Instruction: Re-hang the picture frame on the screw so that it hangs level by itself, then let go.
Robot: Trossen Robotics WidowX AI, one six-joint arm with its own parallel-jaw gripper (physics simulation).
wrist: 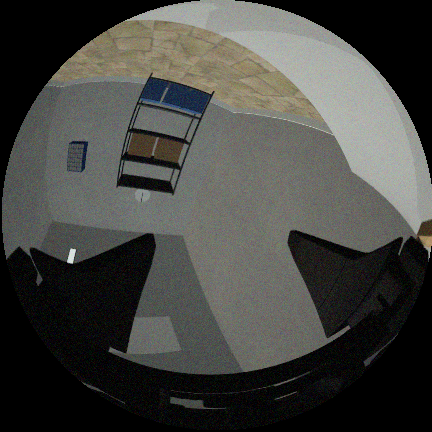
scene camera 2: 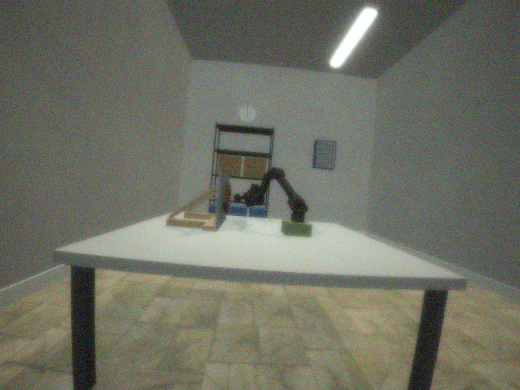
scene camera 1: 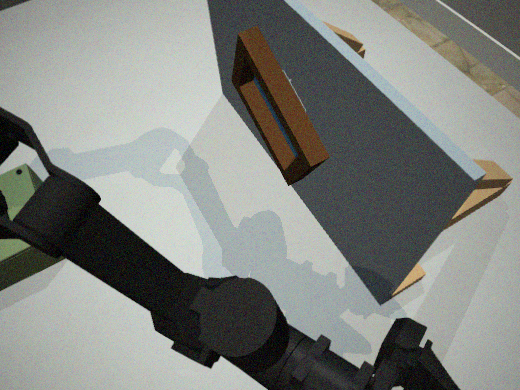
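Seen in the pictures: gripper, fingertip midpoint: (wrist: pixel 223 239) (scene camera 2: pixel 242 192); arm's base, link origin: (scene camera 2: pixel 297 222).
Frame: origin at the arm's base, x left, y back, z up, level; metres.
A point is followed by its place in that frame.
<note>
The brown picture frame (scene camera 1: pixel 282 95) @[z 0.151, x -0.163, y -0.400 m] (scene camera 2: pixel 227 191) @[z 0.135, x -0.059, y -0.400 m] is against the dark face of the upright panel (scene camera 1: pixel 360 165) (scene camera 2: pixel 220 202) @[z 0.072, x -0.032, y -0.421 m]. In scene camera 1 it is tilted against the panel's edges, its near end lower, and a blue strip shows inside it. A thin light piece (scene camera 1: pixel 295 90) @[z 0.146, x -0.161, y -0.419 m] shows behind its upper bar; I cannot make out the screw. My gripper (scene camera 2: pixel 238 198) @[z 0.125, x -0.541, y -0.325 m] (wrist: pixel 223 239) @[z 0.125, x -0.541, y -0.325 m] is open with nothing between its fingers. It is off the panel's near end, apart from the frame, and partly cut off at the lower right of scene camera 1.
Wooden braces (scene camera 1: pixel 492 172) @[z 0.026, x -0.330, y -0.630 m] (scene camera 2: pixel 192 204) @[z 0.055, x 0.049, y -0.568 m] support the panel from behind. The arm's green base block (scene camera 1: pixel 17 192) @[z 0.002, x 0.013, y -0.053 m] (scene camera 2: pixel 296 228) @[z -0.027, x 0.061, y -0.017 m] stands on the white table (scene camera 2: pixel 250 252) @[z -0.068, x 0.455, y -0.262 m]. The dark arm crosses the lower left of scene camera 1. A shelf rack (scene camera 2: pixel 245 129) (wrist: pixel 145 183) stands at the far wall.
</note>
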